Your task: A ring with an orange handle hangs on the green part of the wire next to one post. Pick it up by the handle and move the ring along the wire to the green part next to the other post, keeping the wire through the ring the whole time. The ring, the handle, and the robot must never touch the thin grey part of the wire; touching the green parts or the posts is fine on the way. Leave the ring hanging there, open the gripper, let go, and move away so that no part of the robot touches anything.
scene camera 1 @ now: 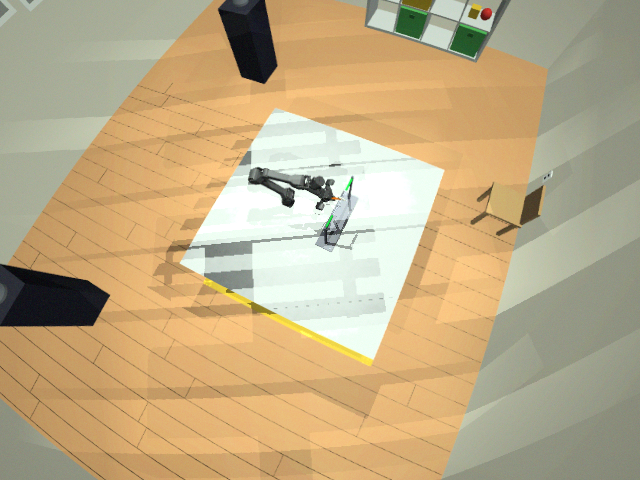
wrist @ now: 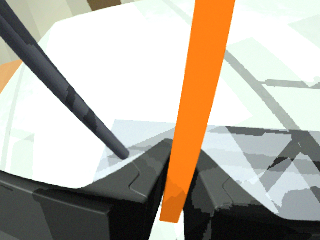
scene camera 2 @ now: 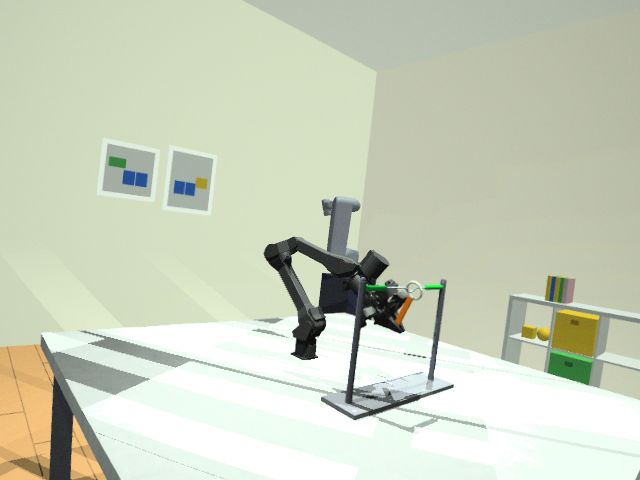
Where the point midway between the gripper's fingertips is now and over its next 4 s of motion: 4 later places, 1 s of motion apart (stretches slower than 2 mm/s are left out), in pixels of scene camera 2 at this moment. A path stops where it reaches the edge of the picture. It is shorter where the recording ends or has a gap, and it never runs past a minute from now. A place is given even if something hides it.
My gripper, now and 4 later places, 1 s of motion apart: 402,332; 405,330; 411,330; 405,327; 392,310
